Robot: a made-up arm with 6 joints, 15 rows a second.
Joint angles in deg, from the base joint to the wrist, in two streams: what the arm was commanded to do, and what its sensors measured. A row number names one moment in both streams.
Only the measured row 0 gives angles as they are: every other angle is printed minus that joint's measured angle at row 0.
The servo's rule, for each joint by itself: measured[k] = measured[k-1] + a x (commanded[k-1-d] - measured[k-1]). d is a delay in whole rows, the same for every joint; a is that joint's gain. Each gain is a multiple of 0.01, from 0.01 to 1. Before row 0 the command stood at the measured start. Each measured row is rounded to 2 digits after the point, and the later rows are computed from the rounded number. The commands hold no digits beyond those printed.
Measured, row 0: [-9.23, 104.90, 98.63, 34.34, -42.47, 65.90]
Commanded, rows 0 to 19: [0.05, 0.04, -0.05, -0.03, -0.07, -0.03]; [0.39, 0.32, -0.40, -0.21, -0.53, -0.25]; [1.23, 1.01, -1.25, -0.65, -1.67, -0.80]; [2.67, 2.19, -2.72, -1.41, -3.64, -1.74]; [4.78, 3.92, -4.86, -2.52, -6.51, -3.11]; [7.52, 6.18, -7.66, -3.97, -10.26, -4.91]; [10.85, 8.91, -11.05, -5.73, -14.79, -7.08]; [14.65, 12.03, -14.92, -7.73, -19.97, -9.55]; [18.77, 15.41, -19.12, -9.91, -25.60, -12.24]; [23.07, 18.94, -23.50, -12.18, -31.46, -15.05]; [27.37, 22.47, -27.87, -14.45, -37.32, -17.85]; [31.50, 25.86, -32.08, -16.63, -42.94, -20.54]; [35.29, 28.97, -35.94, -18.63, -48.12, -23.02]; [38.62, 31.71, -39.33, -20.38, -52.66, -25.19]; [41.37, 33.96, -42.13, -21.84, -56.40, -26.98]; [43.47, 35.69, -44.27, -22.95, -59.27, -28.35]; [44.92, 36.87, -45.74, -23.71, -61.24, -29.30]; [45.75, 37.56, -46.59, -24.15, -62.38, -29.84]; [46.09, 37.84, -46.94, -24.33, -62.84, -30.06]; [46.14, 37.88, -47.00, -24.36, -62.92, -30.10]
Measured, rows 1 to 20: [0.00, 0.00, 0.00, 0.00, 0.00, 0.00]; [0.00, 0.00, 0.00, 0.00, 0.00, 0.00]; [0.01, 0.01, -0.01, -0.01, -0.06, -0.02]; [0.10, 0.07, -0.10, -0.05, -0.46, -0.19]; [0.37, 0.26, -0.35, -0.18, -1.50, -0.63]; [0.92, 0.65, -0.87, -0.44, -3.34, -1.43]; [1.85, 1.30, -1.75, -0.88, -6.07, -2.64]; [3.21, 2.28, -3.05, -1.53, -9.67, -4.27]; [5.04, 3.61, -4.81, -2.41, -14.07, -6.29]; [7.35, 5.29, -7.03, -3.53, -19.14, -8.64]; [10.09, 7.31, -9.69, -4.87, -24.70, -11.23]; [13.21, 9.64, -12.73, -6.41, -30.51, -13.98]; [16.61, 12.21, -16.06, -8.10, -36.37, -16.77]; [20.18, 14.94, -19.58, -9.89, -42.02, -19.48]; [23.81, 17.75, -23.18, -11.73, -47.27, -22.03]; [27.36, 20.54, -26.73, -13.55, -51.91, -24.31]; [30.72, 23.22, -30.12, -15.29, -55.77, -26.23]; [33.78, 25.71, -33.23, -16.90, -58.78, -27.76]; [36.45, 27.94, -35.98, -18.33, -60.90, -28.87]; [38.68, 29.86, -38.31, -19.55, -62.17, -29.57]
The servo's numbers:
d 2
a 0.24 0.20 0.22 0.21 0.86 0.72

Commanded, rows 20 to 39: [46.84, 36.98, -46.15, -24.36, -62.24, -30.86]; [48.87, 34.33, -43.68, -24.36, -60.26, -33.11]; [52.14, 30.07, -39.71, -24.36, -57.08, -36.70]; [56.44, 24.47, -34.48, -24.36, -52.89, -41.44]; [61.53, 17.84, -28.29, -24.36, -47.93, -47.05]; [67.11, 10.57, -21.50, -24.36, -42.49, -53.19]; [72.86, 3.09, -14.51, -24.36, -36.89, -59.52]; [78.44, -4.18, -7.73, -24.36, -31.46, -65.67]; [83.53, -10.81, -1.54, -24.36, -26.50, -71.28]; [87.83, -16.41, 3.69, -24.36, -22.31, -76.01]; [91.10, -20.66, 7.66, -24.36, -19.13, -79.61]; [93.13, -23.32, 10.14, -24.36, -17.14, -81.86]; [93.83, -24.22, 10.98, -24.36, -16.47, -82.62]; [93.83, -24.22, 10.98, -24.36, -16.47, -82.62]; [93.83, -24.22, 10.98, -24.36, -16.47, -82.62]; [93.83, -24.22, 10.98, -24.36, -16.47, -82.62]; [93.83, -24.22, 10.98, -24.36, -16.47, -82.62]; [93.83, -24.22, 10.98, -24.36, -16.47, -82.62]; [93.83, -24.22, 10.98, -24.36, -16.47, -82.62]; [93.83, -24.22, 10.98, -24.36, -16.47, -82.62]
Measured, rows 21 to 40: [40.46, 31.46, -40.21, -20.55, -62.75, -29.92]; [41.82, 32.74, -41.70, -21.35, -62.90, -30.05]; [43.02, 33.59, -42.68, -21.98, -62.33, -30.63]; [44.42, 33.74, -42.90, -22.48, -60.55, -32.42]; [46.27, 33.01, -42.20, -22.87, -57.57, -35.50]; [48.71, 31.30, -40.50, -23.18, -53.55, -39.78]; [51.79, 28.61, -37.81, -23.43, -48.72, -45.01]; [55.47, 25.00, -34.22, -23.63, -43.36, -50.90]; [59.64, 20.62, -29.88, -23.78, -37.80, -57.11]; [64.15, 15.66, -25.01, -23.90, -32.35, -63.27]; [68.80, 10.37, -19.85, -24.00, -27.32, -69.04]; [73.37, 5.01, -14.67, -24.08, -23.01, -74.06]; [77.63, -0.12, -9.76, -24.14, -19.67, -78.06]; [81.35, -4.76, -5.38, -24.19, -17.49, -80.80]; [84.35, -8.65, -1.78, -24.23, -16.61, -82.11]; [86.63, -11.76, 1.03, -24.26, -16.49, -82.48]; [88.36, -14.25, 3.22, -24.28, -16.47, -82.58]; [89.67, -16.24, 4.93, -24.30, -16.47, -82.61]; [90.67, -17.84, 6.26, -24.31, -16.47, -82.62]; [91.43, -19.12, 7.30, -24.32, -16.47, -82.62]
